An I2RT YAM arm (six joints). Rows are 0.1 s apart.
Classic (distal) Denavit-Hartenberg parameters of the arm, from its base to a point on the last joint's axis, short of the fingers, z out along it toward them. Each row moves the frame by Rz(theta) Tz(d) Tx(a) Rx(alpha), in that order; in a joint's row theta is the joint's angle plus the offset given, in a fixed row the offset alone. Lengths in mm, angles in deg.
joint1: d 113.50, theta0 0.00, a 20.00, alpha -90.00
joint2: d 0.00, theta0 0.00, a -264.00, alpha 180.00
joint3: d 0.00, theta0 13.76, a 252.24, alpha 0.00
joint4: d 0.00, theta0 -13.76, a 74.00, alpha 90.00
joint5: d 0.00, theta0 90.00, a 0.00, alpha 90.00
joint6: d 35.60, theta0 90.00, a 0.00, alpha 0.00
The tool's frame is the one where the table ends.
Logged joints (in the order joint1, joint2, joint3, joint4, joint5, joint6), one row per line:
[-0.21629, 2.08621, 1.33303, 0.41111, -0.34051, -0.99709]
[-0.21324, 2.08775, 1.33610, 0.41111, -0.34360, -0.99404]
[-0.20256, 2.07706, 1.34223, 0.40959, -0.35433, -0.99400]
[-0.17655, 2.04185, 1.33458, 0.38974, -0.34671, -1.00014]
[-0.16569, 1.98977, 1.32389, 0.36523, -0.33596, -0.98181]
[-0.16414, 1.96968, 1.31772, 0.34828, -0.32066, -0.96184]
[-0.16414, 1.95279, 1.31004, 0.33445, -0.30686, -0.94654]
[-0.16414, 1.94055, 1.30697, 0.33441, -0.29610, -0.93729]
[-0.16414, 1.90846, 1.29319, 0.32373, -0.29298, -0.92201]
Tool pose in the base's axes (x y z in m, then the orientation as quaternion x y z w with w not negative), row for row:
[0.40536, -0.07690, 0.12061, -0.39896, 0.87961, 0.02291, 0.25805]
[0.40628, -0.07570, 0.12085, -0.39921, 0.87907, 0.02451, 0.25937]
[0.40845, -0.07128, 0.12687, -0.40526, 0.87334, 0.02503, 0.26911]
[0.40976, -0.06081, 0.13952, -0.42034, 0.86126, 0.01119, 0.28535]
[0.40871, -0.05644, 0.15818, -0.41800, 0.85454, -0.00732, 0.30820]
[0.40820, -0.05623, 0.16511, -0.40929, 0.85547, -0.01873, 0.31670]
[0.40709, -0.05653, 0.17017, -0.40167, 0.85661, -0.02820, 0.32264]
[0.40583, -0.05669, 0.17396, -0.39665, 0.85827, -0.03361, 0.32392]
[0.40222, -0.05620, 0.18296, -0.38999, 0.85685, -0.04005, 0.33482]
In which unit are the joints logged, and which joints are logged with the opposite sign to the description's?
The joints are logged in radians. Opposite sign: joint4.
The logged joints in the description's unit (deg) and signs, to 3 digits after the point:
[-12.393, 119.531, 76.377, -23.555, -19.510, -57.129]
[-12.218, 119.619, 76.553, -23.555, -19.687, -56.954]
[-11.606, 119.007, 76.904, -23.468, -20.302, -56.952]
[-10.116, 116.989, 76.466, -22.330, -19.865, -57.304]
[-9.493, 114.005, 75.853, -20.926, -19.249, -56.254]
[-9.405, 112.854, 75.500, -19.955, -18.372, -55.109]
[-9.405, 111.887, 75.060, -19.163, -17.582, -54.233]
[-9.405, 111.185, 74.884, -19.160, -16.965, -53.703]
[-9.405, 109.347, 74.094, -18.548, -16.787, -52.827]

